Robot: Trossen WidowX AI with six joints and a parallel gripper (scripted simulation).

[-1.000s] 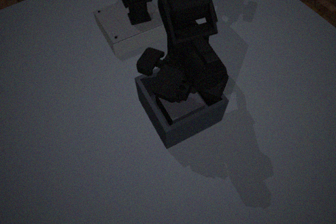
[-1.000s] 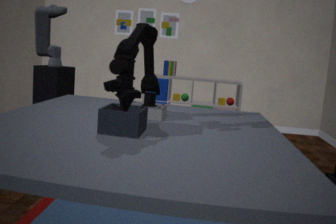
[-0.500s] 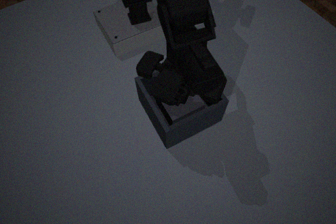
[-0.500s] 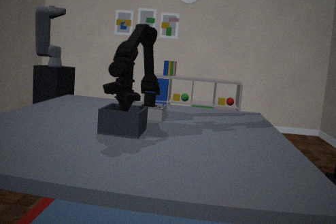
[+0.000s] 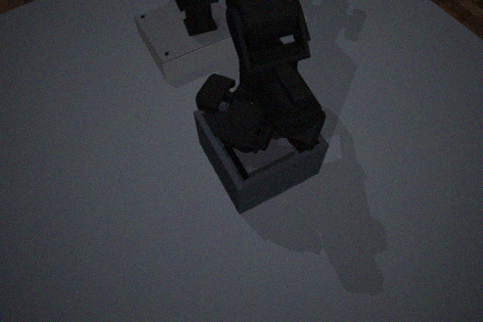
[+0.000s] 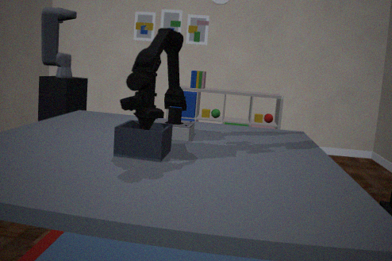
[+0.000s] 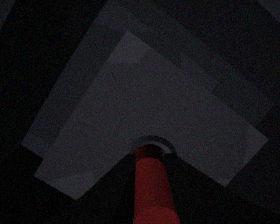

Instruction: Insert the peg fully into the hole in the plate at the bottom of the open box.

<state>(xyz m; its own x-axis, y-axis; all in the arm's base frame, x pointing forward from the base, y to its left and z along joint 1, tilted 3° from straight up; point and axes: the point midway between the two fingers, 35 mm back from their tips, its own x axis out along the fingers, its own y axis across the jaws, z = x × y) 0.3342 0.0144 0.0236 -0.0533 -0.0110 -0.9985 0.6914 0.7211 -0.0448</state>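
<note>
Now: the peg 4 cm below my hand. Round my hand: box 7 cm below; grey plate 5 cm below.
</note>
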